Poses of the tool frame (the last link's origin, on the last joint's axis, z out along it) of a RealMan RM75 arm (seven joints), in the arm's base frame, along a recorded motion.
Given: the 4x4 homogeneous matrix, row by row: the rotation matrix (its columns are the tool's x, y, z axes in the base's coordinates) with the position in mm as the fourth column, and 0 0 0 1 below. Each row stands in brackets.
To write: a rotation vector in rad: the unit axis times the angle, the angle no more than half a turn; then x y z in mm. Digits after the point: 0 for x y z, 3 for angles.
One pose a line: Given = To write
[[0.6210 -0.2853 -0.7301 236], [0.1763 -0.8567 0.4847 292], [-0.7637 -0.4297 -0.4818 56], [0 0 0 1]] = -2.323 0.086 1.173 236 292 56
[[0.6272 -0.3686 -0.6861 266], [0.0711 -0.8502 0.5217 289], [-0.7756 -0.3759 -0.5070 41], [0 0 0 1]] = -2.340 0.233 1.146 266 289 41
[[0.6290 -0.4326 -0.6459 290], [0.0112 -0.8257 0.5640 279], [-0.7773 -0.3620 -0.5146 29], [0 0 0 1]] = -2.323 0.330 1.114 290 279 29
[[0.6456 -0.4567 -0.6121 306], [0.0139 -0.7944 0.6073 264], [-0.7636 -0.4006 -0.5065 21], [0 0 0 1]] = -2.286 0.343 1.067 306 264 21
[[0.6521 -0.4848 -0.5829 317], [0.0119 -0.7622 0.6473 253], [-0.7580 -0.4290 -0.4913 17], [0 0 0 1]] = -2.245 0.365 1.036 317 253 17
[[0.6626 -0.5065 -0.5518 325], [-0.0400 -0.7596 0.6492 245], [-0.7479 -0.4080 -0.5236 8], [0 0 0 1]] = -2.269 0.421 1.001 325 245 8
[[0.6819 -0.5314 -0.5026 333], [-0.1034 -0.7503 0.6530 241], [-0.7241 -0.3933 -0.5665 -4], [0 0 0 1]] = -2.296 0.486 0.939 333 241 -4
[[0.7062 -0.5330 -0.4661 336], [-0.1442 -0.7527 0.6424 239], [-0.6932 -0.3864 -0.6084 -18], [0 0 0 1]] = -2.332 0.515 0.881 336 239 -18
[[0.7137 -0.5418 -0.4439 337], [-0.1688 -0.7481 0.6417 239], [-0.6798 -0.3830 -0.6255 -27], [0 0 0 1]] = -2.342 0.539 0.852 337 239 -27
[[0.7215 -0.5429 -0.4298 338], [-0.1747 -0.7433 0.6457 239], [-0.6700 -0.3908 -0.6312 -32], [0 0 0 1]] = -2.342 0.543 0.832 338 239 -32
